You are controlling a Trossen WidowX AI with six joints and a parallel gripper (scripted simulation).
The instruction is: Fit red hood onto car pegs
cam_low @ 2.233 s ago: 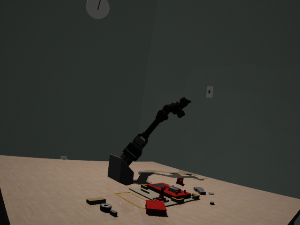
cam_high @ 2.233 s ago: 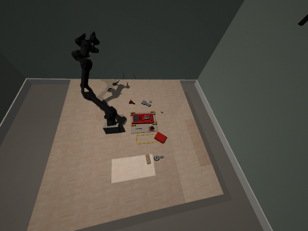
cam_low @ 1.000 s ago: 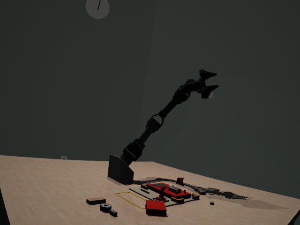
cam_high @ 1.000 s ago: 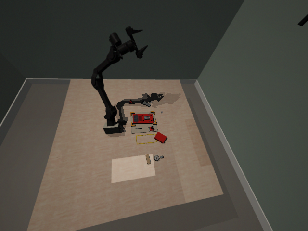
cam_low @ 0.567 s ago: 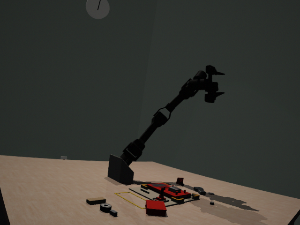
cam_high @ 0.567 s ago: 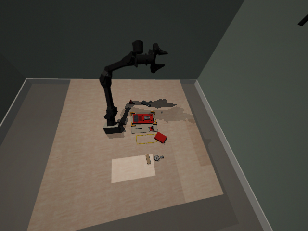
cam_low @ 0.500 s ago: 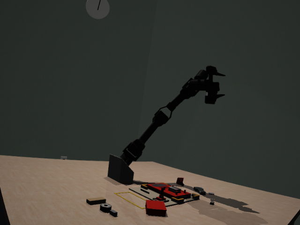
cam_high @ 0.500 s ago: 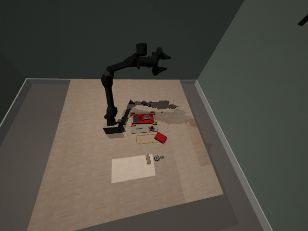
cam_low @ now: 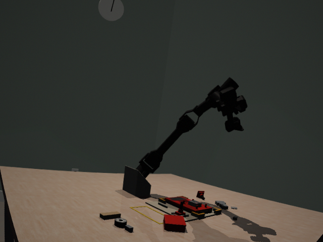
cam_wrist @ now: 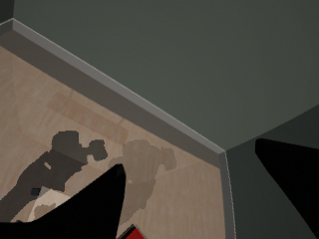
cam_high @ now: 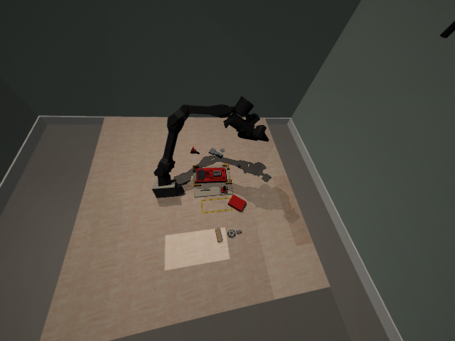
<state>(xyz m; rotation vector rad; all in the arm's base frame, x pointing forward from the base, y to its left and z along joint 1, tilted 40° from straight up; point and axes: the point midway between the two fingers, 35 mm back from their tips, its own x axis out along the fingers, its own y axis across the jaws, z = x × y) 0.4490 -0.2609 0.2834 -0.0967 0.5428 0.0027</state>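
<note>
The red hood lies 120 mm behind my gripper tip, 170 mm to the right of it and 380 mm below it. The rest, counted from my gripper tip: wooden block (280 mm behind, 320 mm to the right, 390 mm below); then small grey block (160 mm behind, 330 mm to the right, 390 mm below).
</note>
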